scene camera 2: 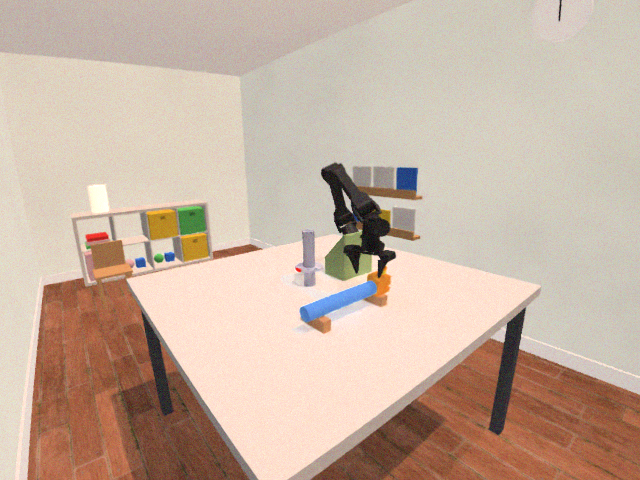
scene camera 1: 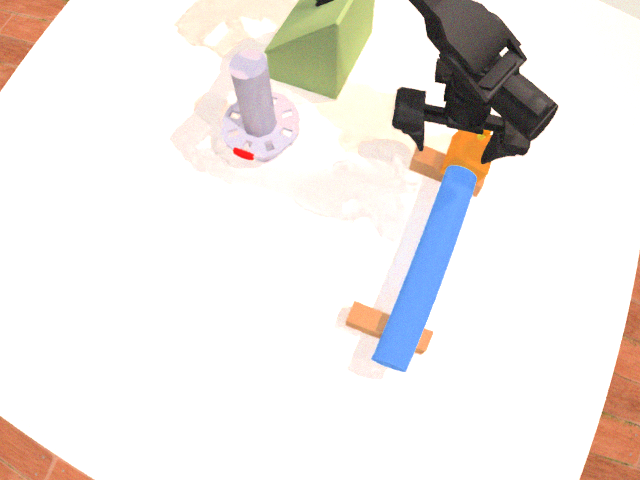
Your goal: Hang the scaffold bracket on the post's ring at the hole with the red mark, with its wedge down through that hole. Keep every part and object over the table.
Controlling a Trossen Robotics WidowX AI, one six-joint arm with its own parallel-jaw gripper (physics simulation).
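Note:
The scaffold bracket is a blue tube (scene camera 1: 429, 258) (scene camera 2: 338, 300) with an orange head (scene camera 1: 462, 149) (scene camera 2: 379, 285) at its far end. It lies across two wooden blocks. A small yellow spot shows on the head in scene camera 1; I cannot tell the wedge apart. The grey post (scene camera 1: 254, 98) (scene camera 2: 308, 250) stands upright, with a holed ring (scene camera 1: 293, 122) (scene camera 2: 316, 267) around it. The red mark (scene camera 1: 242, 153) (scene camera 2: 298, 269) is on the ring's near left edge in scene camera 1. My gripper (scene camera 1: 452, 155) (scene camera 2: 369, 274) is open and empty, pointing down by the head; one finger partly overlaps the head in scene camera 1.
A green block (scene camera 1: 305, 62) (scene camera 2: 338, 263) with slanted faces stands behind and right of the post. One wooden block (scene camera 1: 426, 162) (scene camera 2: 379, 299) lies under the head end, the other (scene camera 1: 364, 318) (scene camera 2: 321, 323) near the tube's front end. The white table (scene camera 1: 180, 335) (scene camera 2: 330, 387) ends at rounded-looking edges in scene camera 1.

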